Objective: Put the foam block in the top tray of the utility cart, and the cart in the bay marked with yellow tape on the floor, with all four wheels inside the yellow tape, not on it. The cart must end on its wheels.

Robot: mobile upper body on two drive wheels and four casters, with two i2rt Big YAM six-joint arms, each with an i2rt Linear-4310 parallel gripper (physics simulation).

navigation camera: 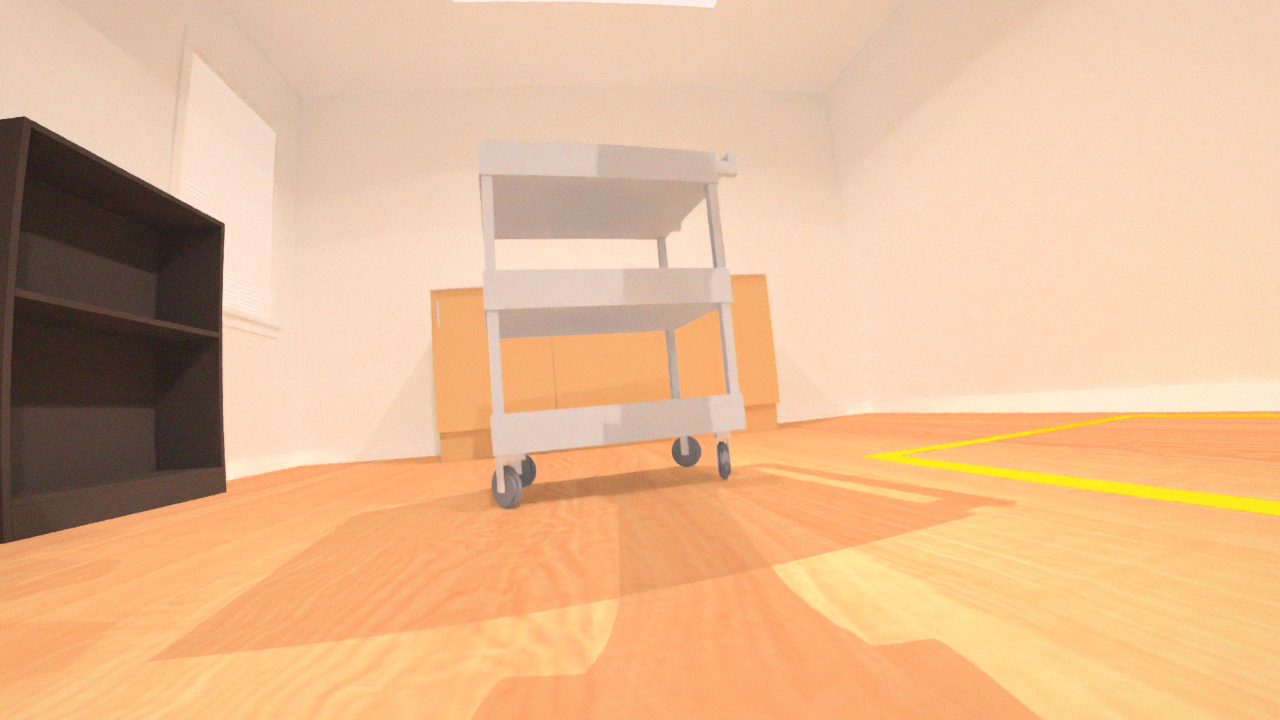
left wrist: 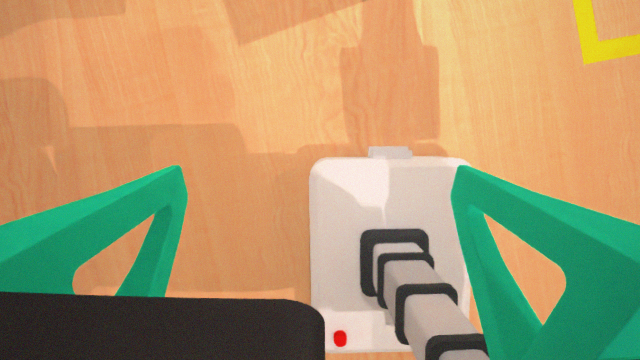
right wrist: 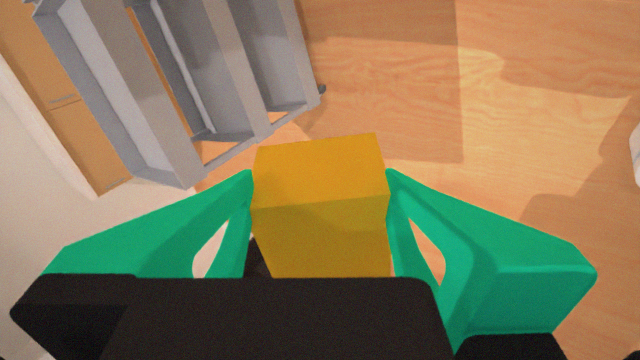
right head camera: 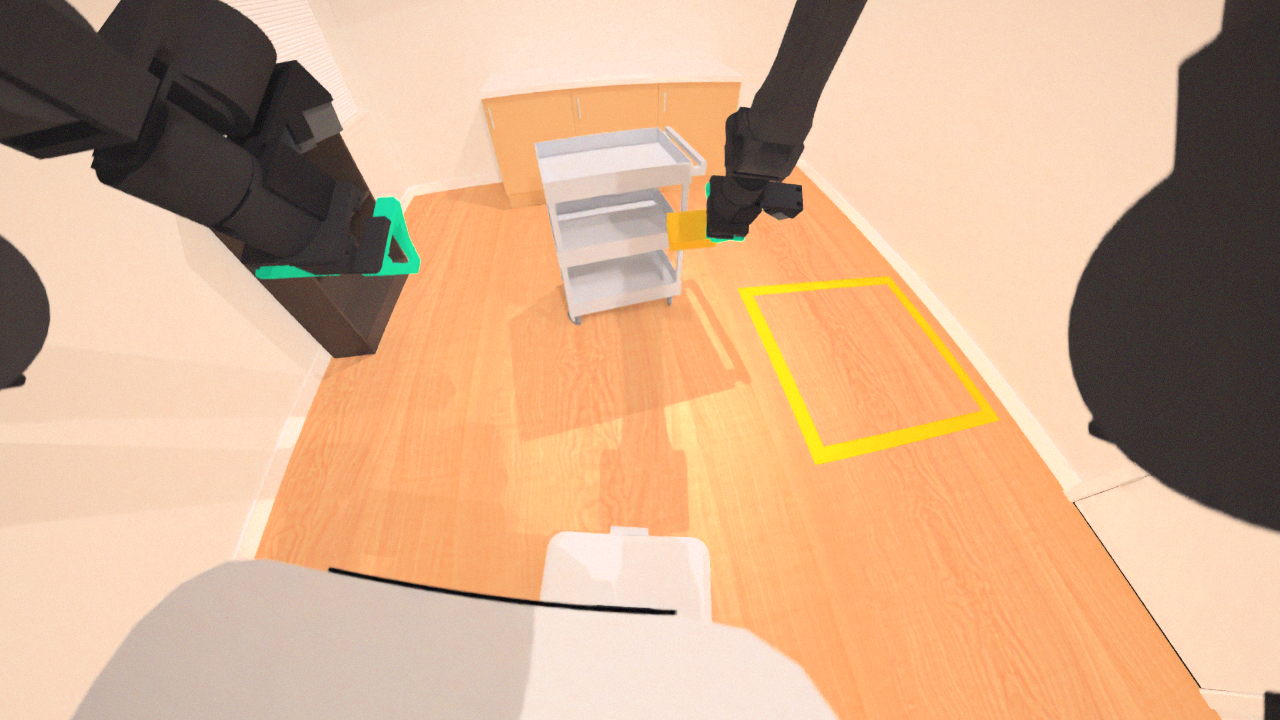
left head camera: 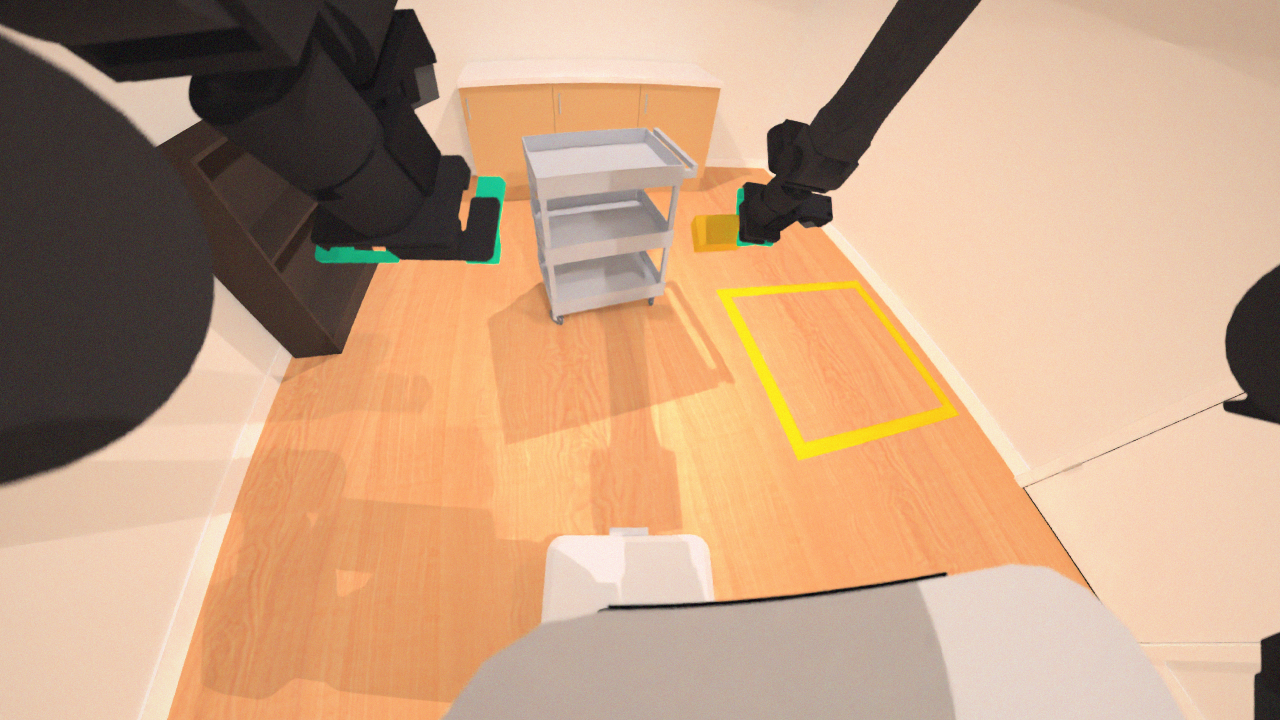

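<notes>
The yellow foam block [left head camera: 714,232] [right head camera: 685,230] [right wrist: 320,172] is held between the fingertips of my right gripper [left head camera: 742,218] [right head camera: 713,215] [right wrist: 318,181], in the air to the right of the cart. My left gripper [left head camera: 420,240] [right head camera: 344,255] [left wrist: 319,180] is open and empty, left of the cart in the left head camera. The grey utility cart [left head camera: 613,179] [right head camera: 622,180] [right wrist: 152,100] [navigation camera: 608,287] stands upright on its wheels, its handle at the right end. No object shows in its top tray. It stands outside the yellow tape bay [left head camera: 877,429] [right head camera: 904,435] [left wrist: 590,50] [navigation camera: 1074,482], to its left and farther back.
A low wooden cabinet [left head camera: 595,107] [navigation camera: 460,358] is behind the cart. A dark bookshelf [left head camera: 268,295] [navigation camera: 116,314] stands at the left wall. The right wall runs close along the bay's far side. My white base [left head camera: 626,568] [left wrist: 340,200] is at the bottom centre.
</notes>
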